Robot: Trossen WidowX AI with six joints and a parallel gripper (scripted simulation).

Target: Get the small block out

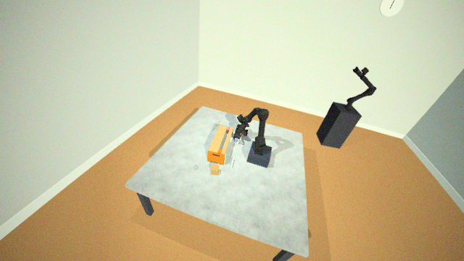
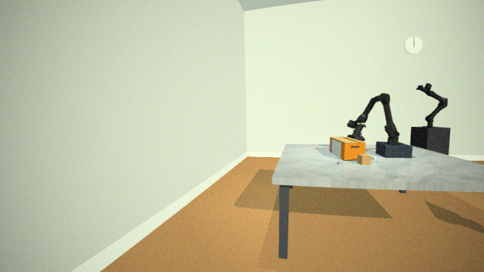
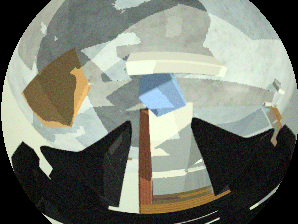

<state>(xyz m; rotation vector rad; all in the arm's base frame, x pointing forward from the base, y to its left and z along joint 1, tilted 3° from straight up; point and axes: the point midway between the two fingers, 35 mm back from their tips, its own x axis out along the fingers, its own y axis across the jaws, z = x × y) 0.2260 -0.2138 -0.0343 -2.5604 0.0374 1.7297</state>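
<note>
My gripper tip is 20 mm past the light-blue block and 30 mm above it. Round my gripper tip: grey metal piece (250 mm ahead, 450 mm to the left, 40 mm below); box (70 mm ahead, 170 mm to the left, 20 mm above); thin stick (230 mm ahead, 180 mm to the right, 40 mm below).
</note>
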